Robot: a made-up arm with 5 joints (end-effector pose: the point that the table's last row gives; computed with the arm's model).
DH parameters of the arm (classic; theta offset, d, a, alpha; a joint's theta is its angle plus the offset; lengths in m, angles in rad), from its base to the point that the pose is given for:
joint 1: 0 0.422 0 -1.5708
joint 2: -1.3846 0 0.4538 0
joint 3: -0.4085 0 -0.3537 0
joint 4: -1.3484 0 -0.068 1.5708
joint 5: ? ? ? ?
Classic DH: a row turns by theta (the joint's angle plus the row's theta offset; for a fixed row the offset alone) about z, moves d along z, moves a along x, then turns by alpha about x.
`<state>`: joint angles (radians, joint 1 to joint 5).
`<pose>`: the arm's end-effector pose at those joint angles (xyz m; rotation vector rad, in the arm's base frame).
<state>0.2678 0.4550 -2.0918 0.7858 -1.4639</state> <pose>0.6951 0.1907 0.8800 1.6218 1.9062 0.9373</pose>
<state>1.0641 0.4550 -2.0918 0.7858 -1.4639</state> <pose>0.3498 0.6302 0.8800 0.8218 2.5941 1.2085</pose>
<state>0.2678 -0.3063 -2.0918 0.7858 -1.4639</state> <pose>0.1985 0.0545 1.2508 1.1316 1.3301 1.5042</pose>
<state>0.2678 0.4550 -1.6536 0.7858 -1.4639</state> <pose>0.6928 0.1901 0.6804 1.8583 2.1842 0.4961</pose>
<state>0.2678 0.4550 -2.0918 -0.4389 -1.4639</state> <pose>0.6305 0.1730 0.9878 0.8015 0.9421 1.7328</pose>
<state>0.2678 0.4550 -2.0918 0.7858 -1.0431</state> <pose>0.6951 0.1907 0.8800 2.0676 1.5897 1.0941</pose>
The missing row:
joint 5: 3.1416 0.087 0 0
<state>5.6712 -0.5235 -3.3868 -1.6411 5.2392</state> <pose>-0.3713 0.2606 0.9338 -2.4661 -0.5411 0.6544</pose>
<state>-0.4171 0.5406 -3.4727 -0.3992 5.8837</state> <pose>0.1955 -0.0866 1.1874 -0.2400 0.0021 2.3165</pose>
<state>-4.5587 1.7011 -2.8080 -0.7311 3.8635</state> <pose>-0.1287 0.8307 0.2847 -0.7853 1.4331 2.0134</pose>
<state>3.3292 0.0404 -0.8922 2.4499 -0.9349</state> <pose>-0.3184 -0.0604 0.6301 -0.8374 1.3320 -0.5903</pose>
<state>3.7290 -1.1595 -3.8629 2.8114 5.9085</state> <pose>0.5417 0.3607 0.6043 0.4314 -0.8265 0.1971</pose>
